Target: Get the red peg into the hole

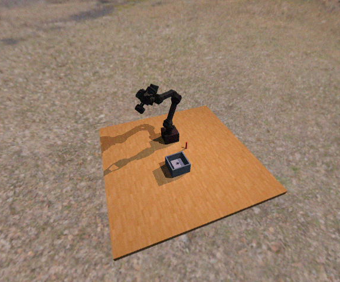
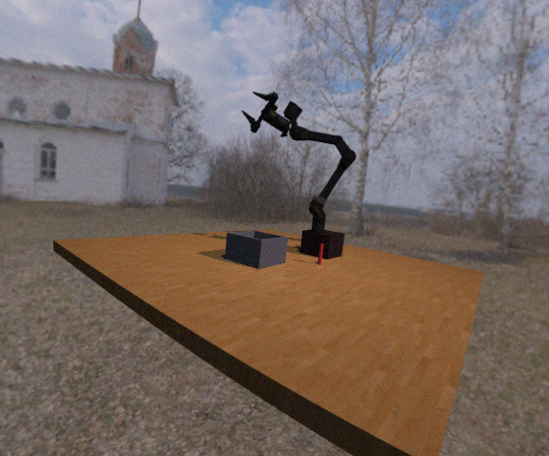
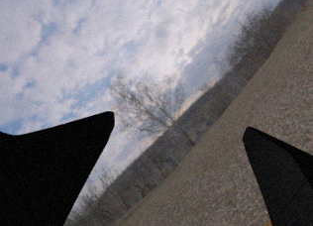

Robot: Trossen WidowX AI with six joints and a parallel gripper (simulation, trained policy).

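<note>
My gripper tip is 60 mm past the red peg, 390 mm to the right of it and 590 mm above it. Also, from my gripper tip: plate: 120 mm ahead, 210 mm to the left, 590 mm below; box: 120 mm ahead, 210 mm to the left, 610 mm below.
</note>
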